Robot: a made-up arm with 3 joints. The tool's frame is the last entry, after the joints. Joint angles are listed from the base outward. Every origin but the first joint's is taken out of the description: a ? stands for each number. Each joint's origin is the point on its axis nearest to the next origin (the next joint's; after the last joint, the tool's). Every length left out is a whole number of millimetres.
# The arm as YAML. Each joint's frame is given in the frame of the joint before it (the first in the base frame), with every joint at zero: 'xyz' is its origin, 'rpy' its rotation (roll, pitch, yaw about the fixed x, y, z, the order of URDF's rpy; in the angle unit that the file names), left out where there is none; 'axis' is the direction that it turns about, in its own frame. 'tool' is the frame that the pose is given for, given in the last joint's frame.
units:
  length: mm
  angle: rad
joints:
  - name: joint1
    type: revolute
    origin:
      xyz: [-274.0, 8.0, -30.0]
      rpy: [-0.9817, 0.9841, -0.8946]
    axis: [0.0, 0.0, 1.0]
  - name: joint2
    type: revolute
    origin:
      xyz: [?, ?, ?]
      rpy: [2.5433, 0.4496, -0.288]
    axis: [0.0, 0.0, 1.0]
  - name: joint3
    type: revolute
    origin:
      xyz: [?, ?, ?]
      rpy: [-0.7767, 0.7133, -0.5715]
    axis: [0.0, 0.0, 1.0]
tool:
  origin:
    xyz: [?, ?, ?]
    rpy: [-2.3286, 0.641, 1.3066]
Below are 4 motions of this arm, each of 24 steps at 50 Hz.
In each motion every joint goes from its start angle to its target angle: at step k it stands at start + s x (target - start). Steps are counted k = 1, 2, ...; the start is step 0. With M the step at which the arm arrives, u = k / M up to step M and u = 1 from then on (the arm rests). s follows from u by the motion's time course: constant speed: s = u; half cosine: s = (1 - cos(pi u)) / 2; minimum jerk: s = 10 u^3 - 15 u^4 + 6 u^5.
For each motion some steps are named. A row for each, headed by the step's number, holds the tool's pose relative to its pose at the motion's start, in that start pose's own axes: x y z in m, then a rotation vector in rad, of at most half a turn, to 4 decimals.
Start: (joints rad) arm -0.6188 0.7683 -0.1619
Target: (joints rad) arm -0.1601 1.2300 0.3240
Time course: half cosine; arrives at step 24
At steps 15, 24:
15: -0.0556 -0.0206 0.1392 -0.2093 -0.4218 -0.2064
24: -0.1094 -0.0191 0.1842 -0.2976 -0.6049 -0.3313

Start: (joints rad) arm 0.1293 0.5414 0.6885
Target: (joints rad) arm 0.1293 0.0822 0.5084
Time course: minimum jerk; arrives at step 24
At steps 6, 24:
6: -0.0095 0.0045 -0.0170 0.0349 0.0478 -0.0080
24: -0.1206 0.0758 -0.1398 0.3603 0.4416 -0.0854

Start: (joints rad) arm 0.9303 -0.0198 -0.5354
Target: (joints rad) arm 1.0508 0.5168 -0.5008
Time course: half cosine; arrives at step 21
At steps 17, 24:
17: 0.0401 -0.0043 0.1966 -0.4175 -0.0731 0.0824
24: 0.0428 -0.0005 0.2156 -0.4571 -0.0819 0.0895

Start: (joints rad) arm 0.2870 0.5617 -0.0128
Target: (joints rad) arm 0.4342 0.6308 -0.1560
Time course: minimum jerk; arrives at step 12
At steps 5, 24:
5: 0.0134 0.0111 -0.0196 0.0553 0.0024 0.0270
24: 0.0389 0.0356 -0.0535 0.1570 0.0045 0.0798

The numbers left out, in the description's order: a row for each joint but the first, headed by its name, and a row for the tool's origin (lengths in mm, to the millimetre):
joint2: 2.0 -6.0 0.0
joint3: 240.0 74.0 0.0
tool: -133.0 341.0 0.0

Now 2 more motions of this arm.
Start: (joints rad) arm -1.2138 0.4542 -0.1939
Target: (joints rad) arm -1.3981 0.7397 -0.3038
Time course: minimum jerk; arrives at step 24
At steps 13, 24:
13: 0.0276 -0.0214 0.0789 -0.2124 0.0524 0.0769
24: 0.0500 -0.0245 0.1361 -0.3671 0.0996 0.1328

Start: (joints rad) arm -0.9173 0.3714 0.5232
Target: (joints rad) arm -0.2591 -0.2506 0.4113
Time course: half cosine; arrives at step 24
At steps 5, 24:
5: -0.0244 0.0167 -0.0412 0.1086 0.0545 -0.0450
24: -0.2127 0.3625 -0.2109 1.1128 0.5027 -0.3107

